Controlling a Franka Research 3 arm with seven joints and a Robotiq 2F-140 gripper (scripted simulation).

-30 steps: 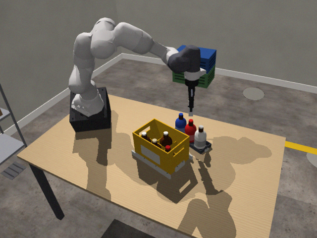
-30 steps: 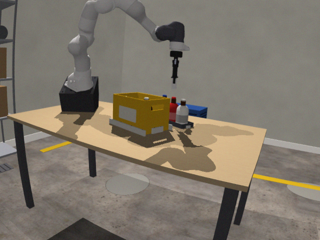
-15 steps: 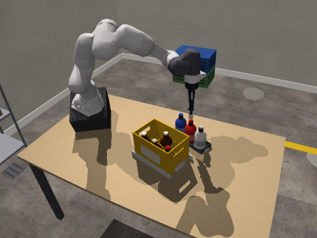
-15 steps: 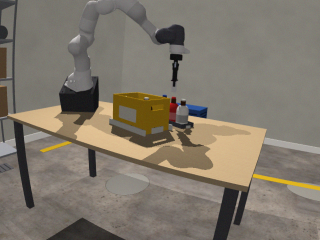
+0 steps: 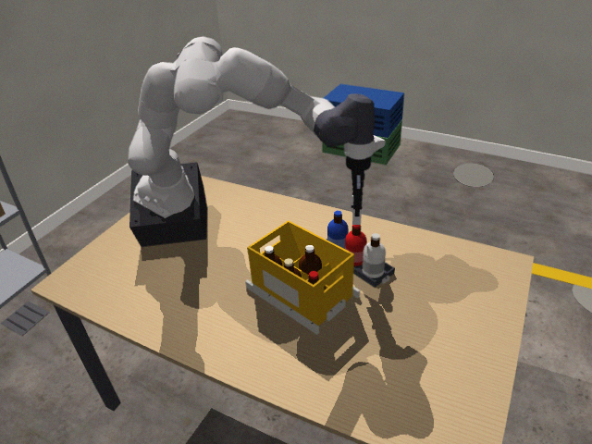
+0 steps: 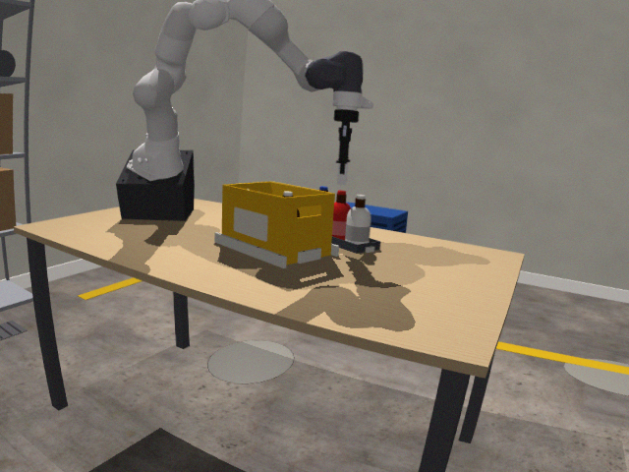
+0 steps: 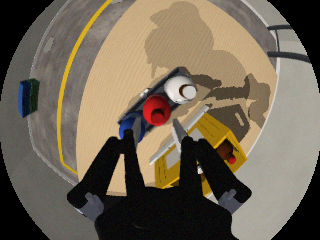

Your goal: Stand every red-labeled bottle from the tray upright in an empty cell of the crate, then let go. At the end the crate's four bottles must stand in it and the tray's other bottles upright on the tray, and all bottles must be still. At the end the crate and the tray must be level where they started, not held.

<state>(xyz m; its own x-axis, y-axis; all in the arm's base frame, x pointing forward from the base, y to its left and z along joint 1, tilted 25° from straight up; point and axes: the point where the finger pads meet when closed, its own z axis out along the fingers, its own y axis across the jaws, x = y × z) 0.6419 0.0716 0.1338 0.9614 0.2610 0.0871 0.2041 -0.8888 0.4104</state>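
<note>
Now: hand 13 cm above the red-labeled bottle. Also, from my hand: blue-labeled bottle (7 cm behind, 5 cm to the left, 13 cm below); then white-labeled bottle (7 cm ahead, 5 cm to the right, 13 cm below); then yellow crate (14 cm behind, 19 cm to the right, 13 cm below).
</note>
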